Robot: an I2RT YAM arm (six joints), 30 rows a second.
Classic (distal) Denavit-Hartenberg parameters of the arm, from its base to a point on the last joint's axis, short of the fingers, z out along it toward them. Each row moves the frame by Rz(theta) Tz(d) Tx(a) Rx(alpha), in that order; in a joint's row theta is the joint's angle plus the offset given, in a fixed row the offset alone. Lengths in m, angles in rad.
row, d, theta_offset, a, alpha
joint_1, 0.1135, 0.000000, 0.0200, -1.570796
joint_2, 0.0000, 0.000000, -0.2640, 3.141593
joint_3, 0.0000, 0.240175, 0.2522, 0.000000
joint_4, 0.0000, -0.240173, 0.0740, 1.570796
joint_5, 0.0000, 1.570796, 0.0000, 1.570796
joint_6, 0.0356, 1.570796, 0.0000, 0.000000
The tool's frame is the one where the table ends.
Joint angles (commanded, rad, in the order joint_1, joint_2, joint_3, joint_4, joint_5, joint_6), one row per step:
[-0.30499, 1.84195, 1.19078, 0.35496, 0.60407, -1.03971]
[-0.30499, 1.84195, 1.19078, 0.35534, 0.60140, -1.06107]
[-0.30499, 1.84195, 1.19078, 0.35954, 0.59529, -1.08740]
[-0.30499, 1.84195, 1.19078, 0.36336, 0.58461, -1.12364]
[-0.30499, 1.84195, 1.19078, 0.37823, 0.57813, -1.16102]
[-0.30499, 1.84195, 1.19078, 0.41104, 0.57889, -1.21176]
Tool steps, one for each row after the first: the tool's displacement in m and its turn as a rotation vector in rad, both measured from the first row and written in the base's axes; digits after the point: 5 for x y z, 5 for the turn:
[0.00008, 0.00006, 0.00002, -0.01179, 0.01601, 0.00769]
[0.00037, 0.00015, 0.00040, -0.02681, 0.03186, 0.01981]
[0.00077, 0.00036, 0.00072, -0.04659, 0.05514, 0.03864]
[0.00135, 0.00038, 0.00217, -0.07195, 0.06915, 0.05314]
[0.00215, 0.00010, 0.00547, -0.11298, 0.07745, 0.06204]

